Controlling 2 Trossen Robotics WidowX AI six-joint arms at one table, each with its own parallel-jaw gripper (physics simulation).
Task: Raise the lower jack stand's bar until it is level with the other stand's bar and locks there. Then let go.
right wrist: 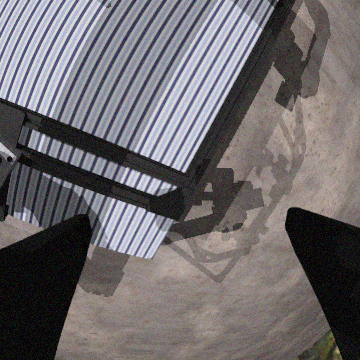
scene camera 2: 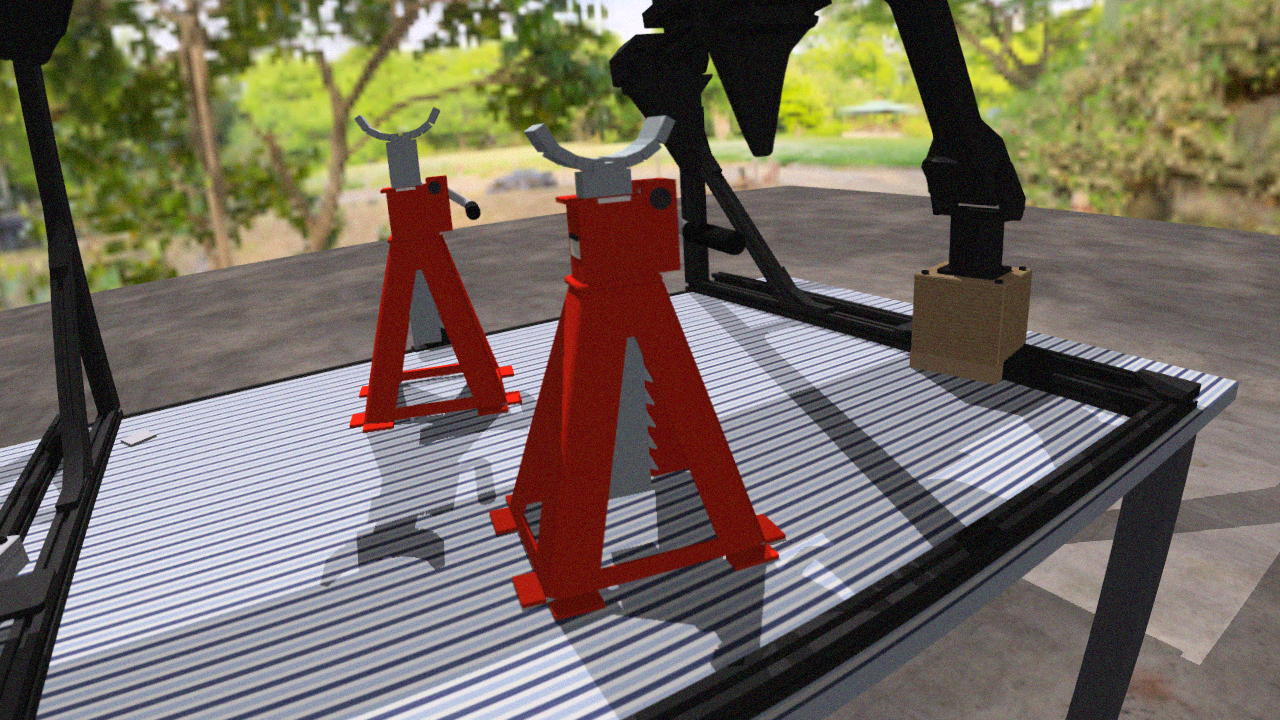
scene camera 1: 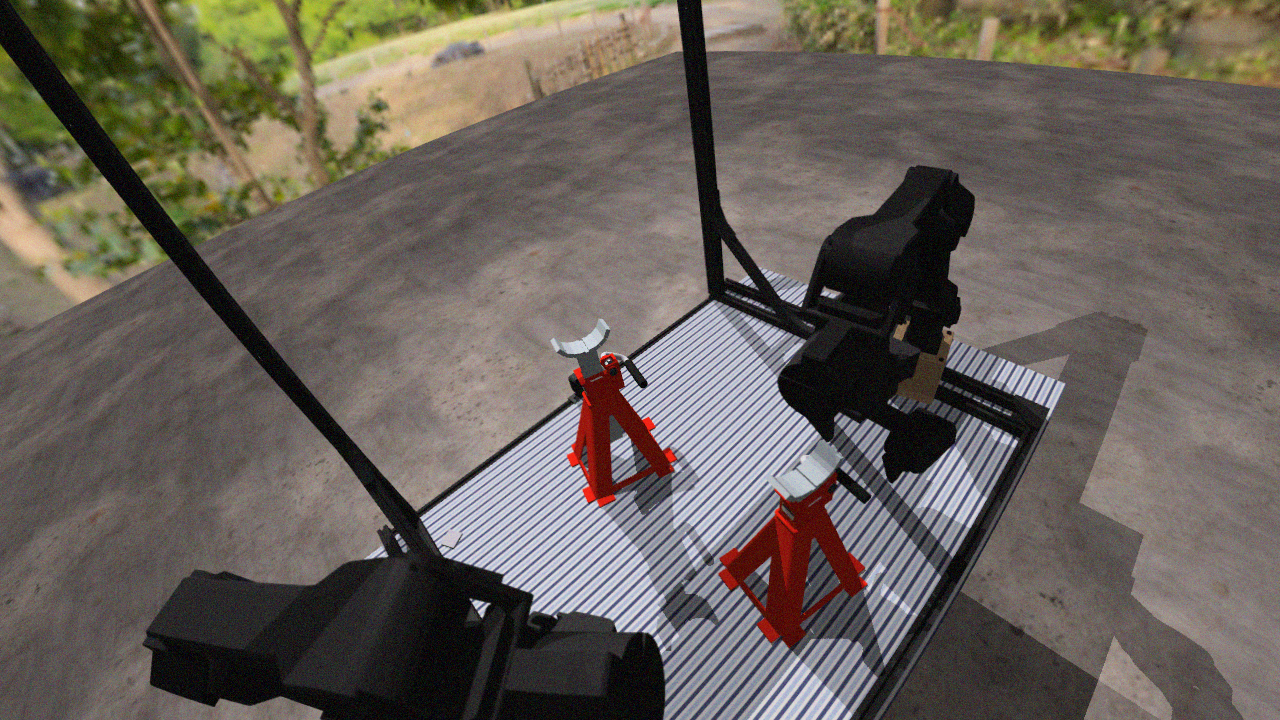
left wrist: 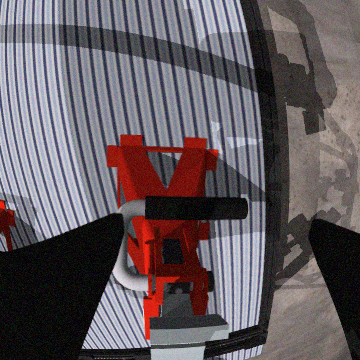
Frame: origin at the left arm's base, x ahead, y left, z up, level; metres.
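Seen in the pictures: left gripper, between the fingertips: (scene camera 2: 724, 166) (scene camera 1: 859, 459) (left wrist: 222, 227); right gripper, between the fingertips: (right wrist: 190, 222); left arm's base, origin of its link: (scene camera 2: 974, 271) (scene camera 1: 921, 340).
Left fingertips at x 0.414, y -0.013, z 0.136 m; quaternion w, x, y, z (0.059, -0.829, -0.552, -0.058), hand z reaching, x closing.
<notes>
Offsets run from my left fingertips to a thing's top centre. "spot": to the spot under its first point. Level surfaces: height alone.
The lower red jack stand (scene camera 1: 789, 573) (scene camera 2: 572, 447) (left wrist: 134, 172) has a short stretch of its grey bar @(spot: 0.067 m ahead, 0.039 m right, 0.004 m down) (scene camera 2: 601, 183) above the red head, topped by a curved saddle. Its lever with a black grip @(0.027 m ahead, 0.027 m right, 0.006 m down) (scene camera 1: 852, 485) (scene camera 2: 713, 237) (left wrist: 196, 208) sticks out at the side. The other red stand (scene camera 1: 597, 447) (scene camera 2: 389, 331) (left wrist: 6, 220) has its grey bar @(0.010 m ahead, 0.406 m right, 0.065 m up) (scene camera 1: 588, 360) (scene camera 2: 403, 161) standing higher. My left gripper (scene camera 1: 861, 458) (scene camera 2: 723, 156) (left wrist: 222, 227) is open just above the lower stand's lever; the black grip shows between its fingers in the left wrist view. My right gripper (right wrist: 190, 222) is open and empty, away from both stands.
Both stands are upright on the striped table @(0.242 m down) (scene camera 1: 501, 519) (scene camera 2: 223, 537). Black frame posts (scene camera 1: 702, 179) rise from its ends. A wooden block (scene camera 1: 921, 374) (scene camera 2: 953, 322) carries the left arm's base. A small white piece @(0.306 m ahead, 0.572 m right, 0.239 m down) (scene camera 1: 451, 539) (scene camera 2: 138, 438) lies near a frame post.
</notes>
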